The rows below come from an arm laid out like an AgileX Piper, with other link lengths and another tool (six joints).
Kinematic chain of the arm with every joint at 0, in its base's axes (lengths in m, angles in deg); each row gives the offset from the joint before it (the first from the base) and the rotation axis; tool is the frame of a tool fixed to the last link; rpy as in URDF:
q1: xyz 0 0 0.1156 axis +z
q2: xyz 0 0 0 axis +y
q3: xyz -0.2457 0 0.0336 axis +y
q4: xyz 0.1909 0 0.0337 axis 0.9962 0 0.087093
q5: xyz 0 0 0 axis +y
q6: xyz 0.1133 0 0.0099 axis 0.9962 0 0.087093
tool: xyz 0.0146 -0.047 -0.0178 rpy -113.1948 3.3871 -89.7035
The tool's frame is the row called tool.
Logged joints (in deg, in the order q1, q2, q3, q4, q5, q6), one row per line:
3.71, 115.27, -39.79, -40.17, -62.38, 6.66
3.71, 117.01, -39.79, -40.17, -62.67, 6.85
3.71, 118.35, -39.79, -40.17, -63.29, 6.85
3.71, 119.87, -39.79, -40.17, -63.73, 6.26
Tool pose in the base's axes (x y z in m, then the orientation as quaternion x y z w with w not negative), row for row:
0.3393, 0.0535, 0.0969, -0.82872, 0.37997, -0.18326, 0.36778
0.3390, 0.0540, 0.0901, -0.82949, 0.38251, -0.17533, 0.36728
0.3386, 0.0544, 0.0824, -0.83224, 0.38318, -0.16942, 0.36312
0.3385, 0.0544, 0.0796, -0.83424, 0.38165, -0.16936, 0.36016
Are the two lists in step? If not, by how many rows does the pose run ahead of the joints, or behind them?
The pose runs 1 row ahead of the joints: the pose in row i belongs to the joints in row i + 1.
